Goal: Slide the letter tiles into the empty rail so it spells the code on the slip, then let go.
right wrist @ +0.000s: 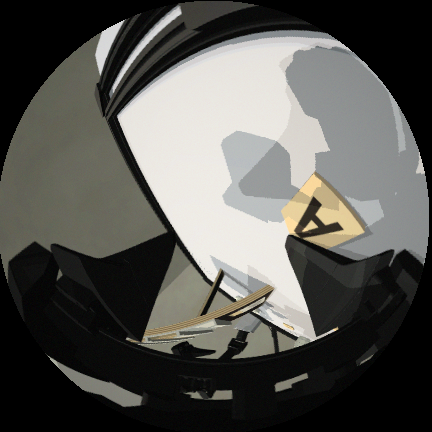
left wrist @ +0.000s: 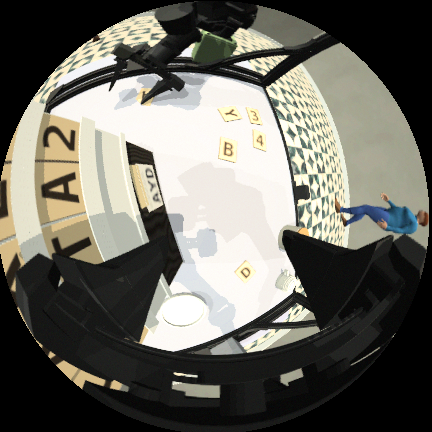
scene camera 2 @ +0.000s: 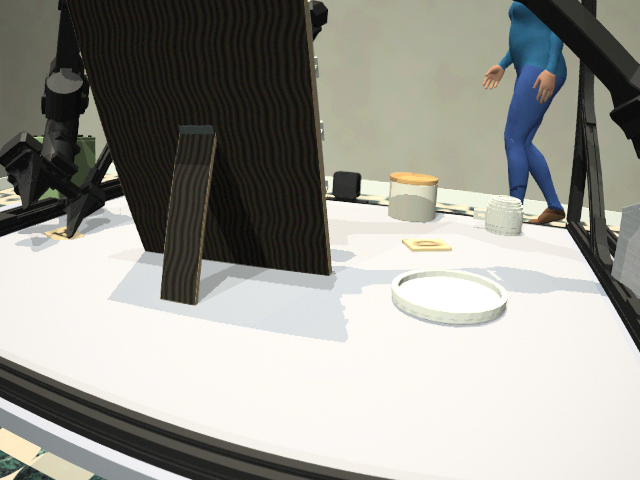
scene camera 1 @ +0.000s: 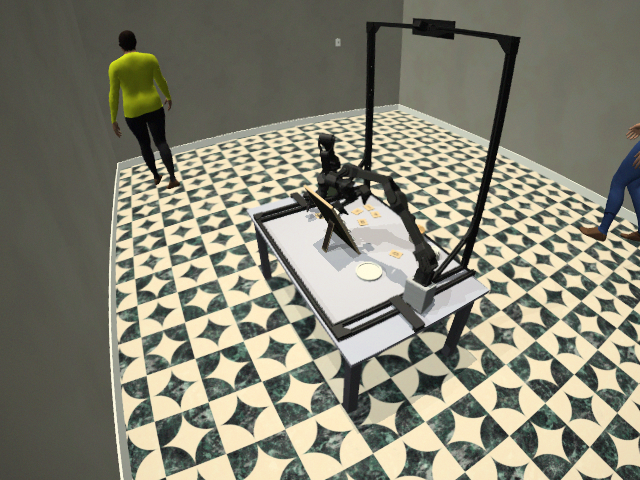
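Observation:
My right gripper is open, low at the A tile; one fingertip is over or at the tile's edge, and nothing is between the fingers. My left gripper is open and empty, beside the front of the leaning board. In the left wrist view, the slip reads "AYD", low on the board. Tiles B, Y, 3, 4 and D lie flat. Pale rails cross the board; tiles 2 and A stand in one.
A round white tray lies near the board. A lidded jar and a ribbed white mug stand along the table's far side, near a small black block. The board's prop leg stands behind it.

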